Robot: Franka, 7 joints.
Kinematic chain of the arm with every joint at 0, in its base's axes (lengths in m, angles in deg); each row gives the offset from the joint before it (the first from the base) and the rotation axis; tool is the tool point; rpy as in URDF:
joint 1: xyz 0 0 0.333 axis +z
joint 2: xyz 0 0 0 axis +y
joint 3: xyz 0 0 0.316 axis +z
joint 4: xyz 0.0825 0 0 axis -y
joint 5: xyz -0.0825 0 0.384 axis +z
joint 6: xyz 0 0 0 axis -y
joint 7: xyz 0.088 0 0 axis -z
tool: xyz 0 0 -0.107 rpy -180 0 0
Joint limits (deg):
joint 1: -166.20..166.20
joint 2: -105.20..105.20
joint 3: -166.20..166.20
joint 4: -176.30..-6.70
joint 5: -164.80..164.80
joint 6: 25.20..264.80
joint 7: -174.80..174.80
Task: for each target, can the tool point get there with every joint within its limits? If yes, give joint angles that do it. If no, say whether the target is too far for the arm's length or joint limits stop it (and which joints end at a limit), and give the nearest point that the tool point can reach.
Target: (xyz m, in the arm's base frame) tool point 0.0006 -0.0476 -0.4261
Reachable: no: joint limits stop it (at a limit: joint 2) | nearest point 0.0011 -0.0881 -0.3236 | short by 0.110 m
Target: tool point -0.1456 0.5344 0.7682
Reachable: yes | joints 64.29 -4.32 29.68 -91.83 101.90 97.48 143.43
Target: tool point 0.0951 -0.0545 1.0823
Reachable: yes | joints -122.41 -21.26 50.31 -35.64 89.49 218.67 78.78
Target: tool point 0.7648 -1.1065 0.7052
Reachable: no: too far | nearest point 0.4701 -0.6802 0.5618 | short by 0.538 m
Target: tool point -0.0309 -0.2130 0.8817
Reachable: yes | joints -30.23 -63.57 -20.99 -107.81 1.97 109.08 22.98
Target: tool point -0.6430 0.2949 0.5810
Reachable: yes | joints -71.72 -56.78 -105.58 -67.24 62.54 96.96 60.04
